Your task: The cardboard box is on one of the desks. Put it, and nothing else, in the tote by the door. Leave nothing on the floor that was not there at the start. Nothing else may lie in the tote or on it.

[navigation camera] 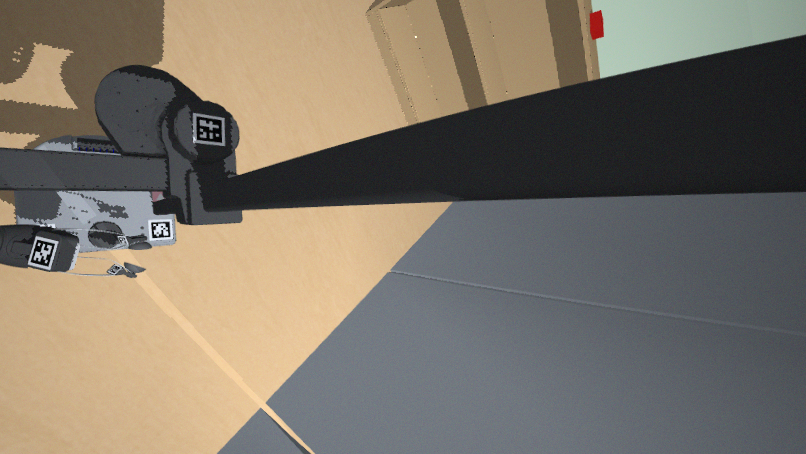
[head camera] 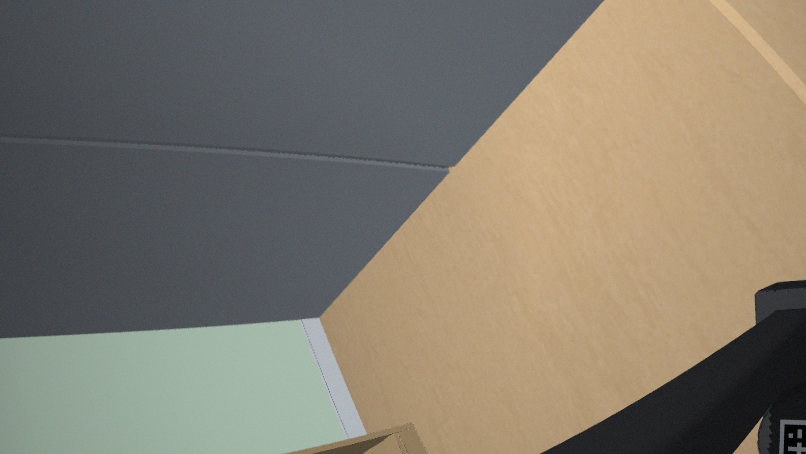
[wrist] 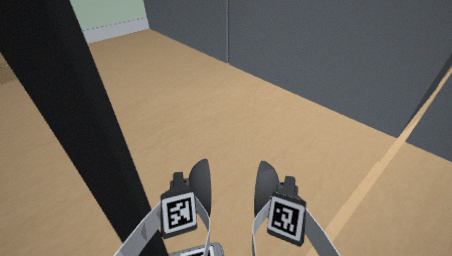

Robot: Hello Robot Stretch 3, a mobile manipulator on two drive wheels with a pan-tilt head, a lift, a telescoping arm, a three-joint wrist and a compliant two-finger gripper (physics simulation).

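Places are measured from the robot's base along level axes (x ahead, y left, z up), in millimetres.
Where they show: gripper, between the fingertips: [navigation camera: 146, 257].
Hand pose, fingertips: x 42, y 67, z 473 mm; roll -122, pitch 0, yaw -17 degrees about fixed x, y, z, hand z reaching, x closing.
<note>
After its pixels a point has its place.
My gripper [navigation camera: 138, 257] @[x 42, y 67, z 473 mm] [wrist: 233, 178] @[x 42, y 67, z 473 mm] is open, with no object between its two fingertips. In the wrist view it hangs above the wood-coloured floor [wrist: 175, 110], near the lower middle. In the navigation view it is at the left, beside the robot's base [navigation camera: 132, 208] @[x -67, y 65, z 160 mm]. The cardboard box, the desk top that bears it and the tote do not show in these views.
Large dark grey panels [head camera: 225, 225] [navigation camera: 564, 383] [wrist: 325, 60] stand along the floor. A tan, boxy unit [navigation camera: 518, 45] @[x -913, y 1585, z 699 mm] with darker bands stands near the green wall [head camera: 169, 389] @[x -329, y 1965, z 718 mm]; a small red piece [navigation camera: 596, 25] @[x -816, y 1459, z 1086 mm] shows at its edge. My black mast [navigation camera: 507, 146] @[x -67, y 116, z 1201 mm] [wrist: 75, 110] crosses two views.
</note>
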